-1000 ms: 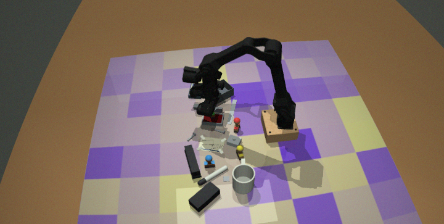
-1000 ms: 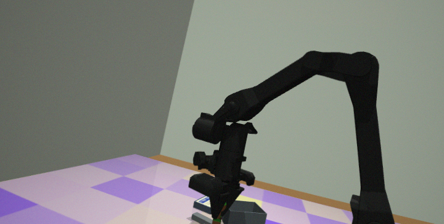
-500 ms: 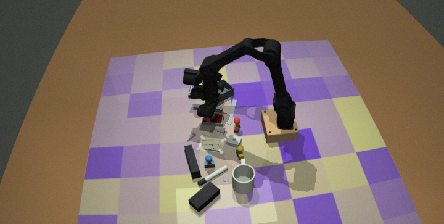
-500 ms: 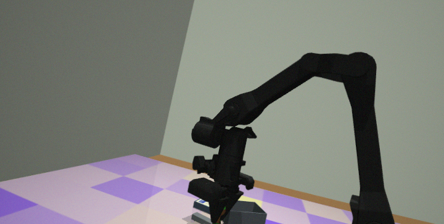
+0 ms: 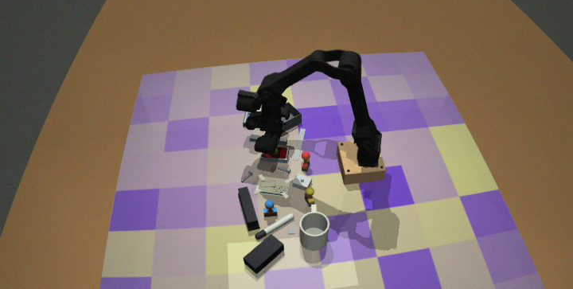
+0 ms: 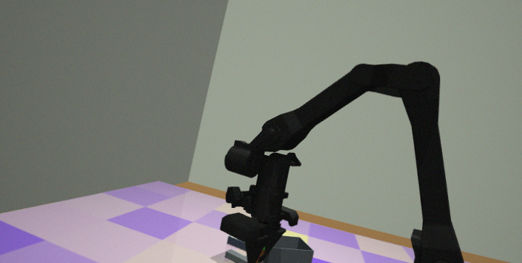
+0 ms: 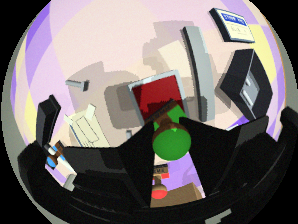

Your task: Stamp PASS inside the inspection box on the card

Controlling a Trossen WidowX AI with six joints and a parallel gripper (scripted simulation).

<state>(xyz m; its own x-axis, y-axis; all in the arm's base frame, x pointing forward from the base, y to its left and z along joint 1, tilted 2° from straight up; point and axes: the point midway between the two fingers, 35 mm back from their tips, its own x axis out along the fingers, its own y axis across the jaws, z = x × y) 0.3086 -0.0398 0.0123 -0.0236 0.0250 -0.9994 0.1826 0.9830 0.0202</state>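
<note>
The green-knobbed stamp lies right at my gripper tip. The rest, counted from my gripper tip: red ink pad: 4 cm below; then grey bar: 8 cm behind, 6 cm to the right, 4 cm below; then red stamp: 11 cm behind, 4 cm to the left, 2 cm below.
</note>
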